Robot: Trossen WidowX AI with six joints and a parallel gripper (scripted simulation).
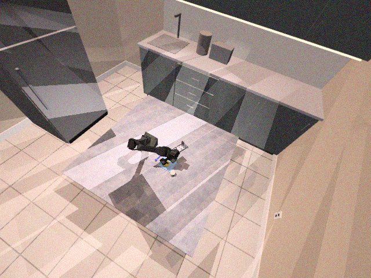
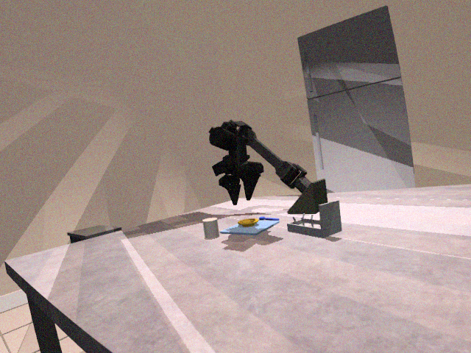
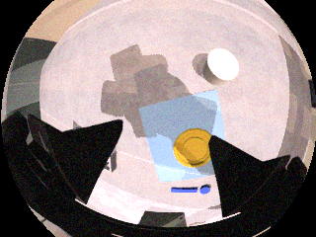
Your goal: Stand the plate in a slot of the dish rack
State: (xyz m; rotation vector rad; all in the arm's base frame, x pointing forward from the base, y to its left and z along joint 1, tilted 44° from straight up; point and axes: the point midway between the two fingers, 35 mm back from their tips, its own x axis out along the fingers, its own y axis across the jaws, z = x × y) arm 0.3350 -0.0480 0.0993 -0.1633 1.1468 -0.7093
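My gripper tip is 7 cm above the yellow plate, 5 cm past it and 2 cm to the left of it. Round my gripper tip: blue spoon 16 cm behind, 8 cm below, 1 cm to the right; then small cup 8 cm to the right, 6 cm below, 6 cm ahead; then light blue mat 9 cm below, 4 cm behind, 1 cm to the right.
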